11 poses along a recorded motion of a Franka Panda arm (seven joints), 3.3 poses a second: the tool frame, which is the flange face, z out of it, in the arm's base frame.
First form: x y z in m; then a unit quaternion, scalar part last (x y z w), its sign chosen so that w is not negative.
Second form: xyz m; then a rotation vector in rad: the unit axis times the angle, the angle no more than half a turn. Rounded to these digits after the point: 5 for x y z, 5 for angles.
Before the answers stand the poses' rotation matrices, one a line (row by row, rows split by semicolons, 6 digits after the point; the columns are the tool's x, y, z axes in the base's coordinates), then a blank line. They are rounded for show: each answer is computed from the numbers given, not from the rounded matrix.
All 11 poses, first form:
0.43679 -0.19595 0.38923 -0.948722 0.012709 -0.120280 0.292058
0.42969 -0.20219 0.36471 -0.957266 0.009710 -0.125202 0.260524
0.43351 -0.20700 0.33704 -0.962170 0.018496 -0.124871 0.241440
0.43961 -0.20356 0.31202 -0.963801 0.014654 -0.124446 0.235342
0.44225 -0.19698 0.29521 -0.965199 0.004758 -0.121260 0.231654
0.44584 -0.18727 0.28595 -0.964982 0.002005 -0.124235 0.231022
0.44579 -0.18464 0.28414 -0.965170 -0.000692 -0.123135 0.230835
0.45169 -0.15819 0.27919 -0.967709 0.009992 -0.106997 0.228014
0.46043 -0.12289 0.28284 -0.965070 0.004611 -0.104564 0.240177
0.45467 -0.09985 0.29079 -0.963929 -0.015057 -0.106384 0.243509
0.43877 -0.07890 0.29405 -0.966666 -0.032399 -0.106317 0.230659
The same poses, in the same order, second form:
0.970742 0.046143 0.235648; -0.094372 -0.829081 0.551106; 0.220801 -0.557221 -0.800470
0.968460 0.046646 0.244762; -0.083826 -0.864066 0.496350; 0.234644 -0.501213 -0.832904
0.968130 0.024705 0.249226; -0.095890 -0.882729 0.459994; 0.231363 -0.469232 -0.852228
0.968597 0.030328 0.246780; -0.086822 -0.888799 0.449999; 0.232985 -0.457293 -0.858255
0.970547 0.046996 0.236285; -0.065366 -0.892627 0.446031; 0.231876 -0.448339 -0.863265
0.969123 0.053532 0.240696; -0.061272 -0.893250 0.445366; 0.238843 -0.446362 -0.862389
0.969675 0.058183 0.237373; -0.055512 -0.893430 0.445760; 0.238012 -0.445419 -0.863106
0.976904 0.029455 0.211641; -0.068132 -0.895819 0.439164; 0.202527 -0.443441 -0.873122
0.978090 0.041328 0.204038; -0.059128 -0.884587 0.462611; 0.199608 -0.464540 -0.862763
0.976911 0.080839 0.197760; -0.022783 -0.880953 0.472654; 0.212426 -0.466247 -0.858772
0.975294 0.111684 0.190600; 0.013592 -0.891493 0.452830; 0.220492 -0.439051 -0.870986

0.43679 -0.19595 0.38923 -2.52837 0.03387 -0.32055
0.42969 -0.20219 0.36471 -2.59225 0.02629 -0.33904
0.43351 -0.20700 0.33704 -2.63134 0.05058 -0.34150
0.43961 -0.20356 0.31202 -2.64420 0.04020 -0.34142
0.44225 -0.19698 0.29521 -2.65315 0.01308 -0.33332
0.44584 -0.18727 0.28595 -2.65343 0.00551 -0.34161
0.44579 -0.18464 0.28414 -2.65421 -0.00190 -0.33862
0.45169 -0.15819 0.27919 -2.66514 0.02752 -0.29468
0.46043 -0.12289 0.28284 -2.64101 0.01262 -0.28615
0.45467 -0.09985 0.29079 -2.63332 -0.04113 -0.29063
0.43877 -0.07890 0.29405 -2.65857 -0.08911 -0.29240

